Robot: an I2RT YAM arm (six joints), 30 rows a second.
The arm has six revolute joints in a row. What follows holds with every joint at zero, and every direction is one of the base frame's.
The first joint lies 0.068 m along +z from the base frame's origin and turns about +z.
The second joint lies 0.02 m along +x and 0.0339 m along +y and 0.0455 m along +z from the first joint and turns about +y.
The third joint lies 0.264 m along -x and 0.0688 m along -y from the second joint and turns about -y.
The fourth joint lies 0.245 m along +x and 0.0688 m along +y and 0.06 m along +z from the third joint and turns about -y.
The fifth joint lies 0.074 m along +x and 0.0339 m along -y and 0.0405 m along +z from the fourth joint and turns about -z.
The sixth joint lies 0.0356 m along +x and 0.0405 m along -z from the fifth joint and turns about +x.
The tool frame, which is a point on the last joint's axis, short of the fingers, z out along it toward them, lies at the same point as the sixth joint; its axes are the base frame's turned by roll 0, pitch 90 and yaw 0 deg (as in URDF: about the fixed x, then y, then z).
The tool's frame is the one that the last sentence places.
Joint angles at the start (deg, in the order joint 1, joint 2, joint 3, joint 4, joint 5, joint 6):
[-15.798, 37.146, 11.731, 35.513, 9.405, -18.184]
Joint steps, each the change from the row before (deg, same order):
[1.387, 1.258, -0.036, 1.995, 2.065, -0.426]
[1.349, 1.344, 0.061, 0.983, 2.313, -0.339]
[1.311, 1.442, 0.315, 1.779, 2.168, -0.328]
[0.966, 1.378, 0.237, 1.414, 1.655, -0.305]
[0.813, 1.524, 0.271, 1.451, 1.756, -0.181]
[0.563, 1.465, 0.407, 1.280, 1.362, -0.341]
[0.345, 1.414, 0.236, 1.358, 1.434, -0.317]
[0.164, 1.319, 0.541, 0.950, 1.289, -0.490]
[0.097, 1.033, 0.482, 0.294, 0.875, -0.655]
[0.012, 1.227, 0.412, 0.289, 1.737, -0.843]
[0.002, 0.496, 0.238, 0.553, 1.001, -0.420]
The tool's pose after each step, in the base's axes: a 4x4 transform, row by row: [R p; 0 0 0 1], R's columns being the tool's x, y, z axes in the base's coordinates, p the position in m. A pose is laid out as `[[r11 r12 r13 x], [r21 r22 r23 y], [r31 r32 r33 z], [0 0 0 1]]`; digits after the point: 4 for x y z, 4 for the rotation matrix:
[[0.0338 0.4684 0.8829 0.1589], [-0.3316 0.8386 -0.4322 -0.0481], [-0.9428 -0.2782 0.1836 0.2414], [0 0 0 1]]
[[0.0225 0.4811 0.8764 0.1620], [-0.3290 0.8314 -0.4479 -0.0463], [-0.9441 -0.2782 0.1770 0.2401], [0 0 0 1]]
[[0.0269 0.4965 0.8676 0.1652], [-0.3298 0.8237 -0.4612 -0.0444], [-0.9437 -0.2737 0.1859 0.2415], [0 0 0 1]]
[[0.0259 0.5077 0.8612 0.1681], [-0.3301 0.8175 -0.4720 -0.0430], [-0.9436 -0.2721 0.1888 0.2418], [0 0 0 1]]
[[0.0233 0.5218 0.8527 0.1713], [-0.3280 0.8097 -0.4866 -0.0421], [-0.9444 -0.2683 0.1901 0.2420], [0 0 0 1]]
[[0.0202 0.5340 0.8452 0.1745], [-0.3292 0.8018 -0.4988 -0.0417], [-0.9440 -0.2682 0.1920 0.2427], [0 0 0 1]]
[[0.0148 0.5499 0.8351 0.1771], [-0.3296 0.7912 -0.5152 -0.0419], [-0.9440 -0.2676 0.1929 0.2425], [0 0 0 1]]
[[0.0072 0.5660 0.8244 0.1800], [-0.3326 0.7788 -0.5318 -0.0425], [-0.9431 -0.2703 0.1938 0.2437], [0 0 0 1]]
[[-0.0075 0.5752 0.8180 0.1826], [-0.3378 0.7685 -0.5435 -0.0431], [-0.9412 -0.2804 0.1885 0.2440], [0 0 0 1]]
[[-0.0338 0.5949 0.8031 0.1852], [-0.3413 0.7484 -0.5687 -0.0445], [-0.9393 -0.2933 0.1778 0.2433], [0 0 0 1]]
[[-0.0388 0.6090 0.7923 0.1860], [-0.3436 0.7364 -0.5828 -0.0452], [-0.9383 -0.2948 0.1807 0.2442], [0 0 0 1]]

